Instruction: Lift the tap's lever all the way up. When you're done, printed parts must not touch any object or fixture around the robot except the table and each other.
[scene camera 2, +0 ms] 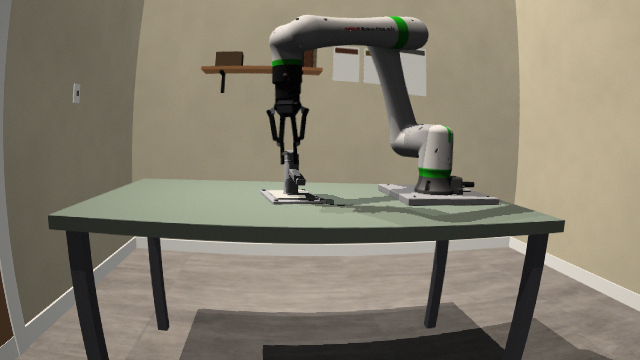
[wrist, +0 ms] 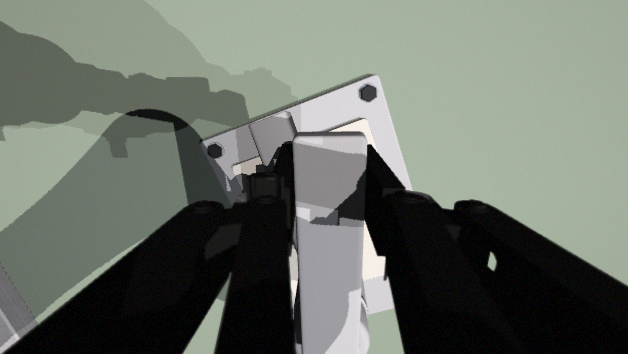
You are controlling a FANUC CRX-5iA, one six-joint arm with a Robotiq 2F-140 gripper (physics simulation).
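Where they show: gripper, fingertip midpoint: (scene camera 2: 289,163); arm's base, origin of the base link: (scene camera 2: 433,192).
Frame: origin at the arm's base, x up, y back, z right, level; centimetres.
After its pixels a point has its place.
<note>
The tap (scene camera 2: 290,186) {x 1.7, y -52.5, z -2.7 cm} stands upright on a pale square base plate (scene camera 2: 273,198) {x -1.5, y -58.1, z -7.8 cm} (wrist: 335,107) {x -1.5, y -54.5, z -11.5 cm}. Its spout (scene camera 2: 297,177) {x 5.6, y -51.0, z -11.3 cm} (wrist: 272,134) {x 5.5, y -50.2, z -11.6 cm} sticks out low on the body, toward the right in the scene view. The grey lever (wrist: 330,250) {x 13.2, y -53.4, z -7.2 cm} is at the top of the tap and runs from the middle of the wrist view to its bottom edge. My gripper (scene camera 2: 289,159) {x 9.6, y -53.6, z -10.0 cm} (wrist: 326,168) {x 9.6, y -53.6, z -10.0 cm} points straight down over the tap and is shut on the lever, one black finger on each side. The fingers partly hide the lever in the scene view, so its exact tilt is hard to tell.
The base plate lies on the green table (scene camera 2: 200,215) {x -2.3, y -77.8, z -32.9 cm} (wrist: 525,125) {x -2.4, y -70.4, z -6.8 cm}, with bolts at its corners. The robot's mounting plate (scene camera 2: 450,201) {x -1.0, y 0.1, z -14.4 cm} is to the right of the tap. A wall shelf (scene camera 2: 260,70) is behind the arm. Arm shadows fall across the table.
</note>
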